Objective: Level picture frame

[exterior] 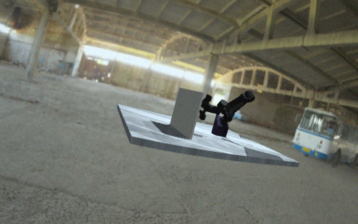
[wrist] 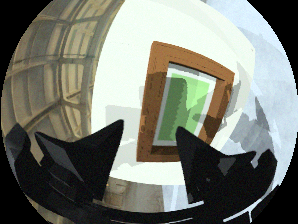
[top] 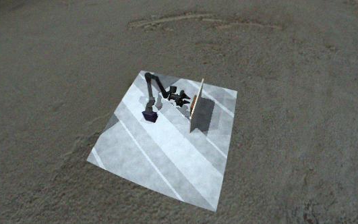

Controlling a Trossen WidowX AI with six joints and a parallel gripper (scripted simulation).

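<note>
Now: the picture frame 50 mm below my gripper tip, 50 mm ahead of it and 10 mm to the right of it. The rest, counted from my gripper tip: wall panel 60 mm below, 60 mm ahead, 10 mm to the right.
</note>
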